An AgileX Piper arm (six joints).
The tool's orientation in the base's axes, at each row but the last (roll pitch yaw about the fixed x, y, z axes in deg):
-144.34 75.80 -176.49
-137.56 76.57 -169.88
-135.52 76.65 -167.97
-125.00 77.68 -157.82
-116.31 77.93 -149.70
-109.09 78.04 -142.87
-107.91 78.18 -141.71
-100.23 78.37 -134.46
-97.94 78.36 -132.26
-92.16 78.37 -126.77
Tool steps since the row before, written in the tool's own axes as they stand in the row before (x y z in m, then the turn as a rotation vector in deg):
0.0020 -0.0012 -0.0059 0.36 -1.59 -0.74
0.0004 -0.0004 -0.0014 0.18 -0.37 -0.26
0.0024 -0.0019 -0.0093 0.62 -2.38 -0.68
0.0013 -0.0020 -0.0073 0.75 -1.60 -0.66
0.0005 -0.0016 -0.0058 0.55 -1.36 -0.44
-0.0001 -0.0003 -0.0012 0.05 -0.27 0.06
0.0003 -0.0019 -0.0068 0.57 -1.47 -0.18
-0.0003 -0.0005 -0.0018 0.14 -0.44 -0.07
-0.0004 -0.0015 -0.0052 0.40 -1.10 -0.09
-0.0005 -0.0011 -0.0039 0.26 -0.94 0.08
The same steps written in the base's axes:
-0.0060 0.0021 -0.0006 -1.51 -0.95 0.03
-0.0015 0.0004 -0.0001 -0.45 -0.18 -0.07
-0.0092 0.0033 -0.0005 -1.93 -1.66 -0.11
-0.0074 0.0022 0.0000 -1.53 -1.03 -0.37
-0.0057 0.0018 0.0003 -1.19 -0.94 -0.24
-0.0011 0.0004 0.0002 -0.10 -0.26 0.00
-0.0067 0.0022 0.0005 -1.03 -1.17 -0.26
-0.0017 0.0007 0.0005 -0.32 -0.34 -0.05
-0.0051 0.0018 0.0008 -0.73 -0.90 -0.17
-0.0038 0.0014 0.0007 -0.49 -0.85 -0.07

